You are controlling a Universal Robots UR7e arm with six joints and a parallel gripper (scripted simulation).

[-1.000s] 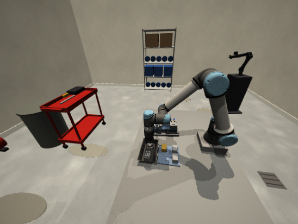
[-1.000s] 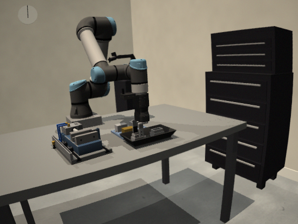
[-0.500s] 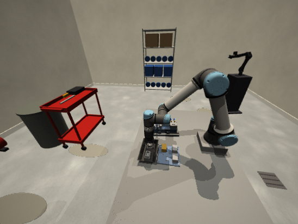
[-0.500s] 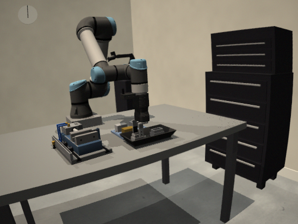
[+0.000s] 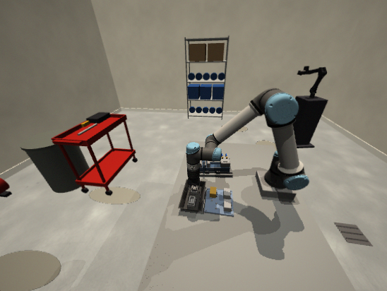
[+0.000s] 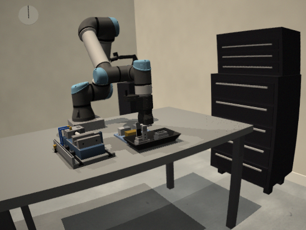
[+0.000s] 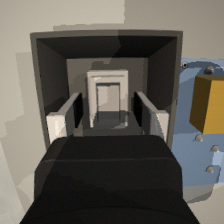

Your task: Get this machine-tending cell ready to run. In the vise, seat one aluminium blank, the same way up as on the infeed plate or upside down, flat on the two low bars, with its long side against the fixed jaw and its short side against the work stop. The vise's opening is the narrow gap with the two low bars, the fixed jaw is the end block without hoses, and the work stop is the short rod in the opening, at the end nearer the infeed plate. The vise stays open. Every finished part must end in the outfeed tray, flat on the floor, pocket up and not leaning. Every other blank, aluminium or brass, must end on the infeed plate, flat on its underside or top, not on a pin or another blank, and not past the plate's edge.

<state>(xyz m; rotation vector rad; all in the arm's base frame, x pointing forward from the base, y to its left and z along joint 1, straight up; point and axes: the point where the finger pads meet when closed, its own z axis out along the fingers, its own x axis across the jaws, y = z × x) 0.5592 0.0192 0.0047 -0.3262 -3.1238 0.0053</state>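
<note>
Right now my hand is 19 cm past the aluminium blank, 14 cm to the right of it and 4 cm above it. Round my hand: brass blank: 12 cm behind, 3 cm to the left, 4 cm below; then vise: 15 cm behind, 23 cm to the right, 2 cm below.
</note>
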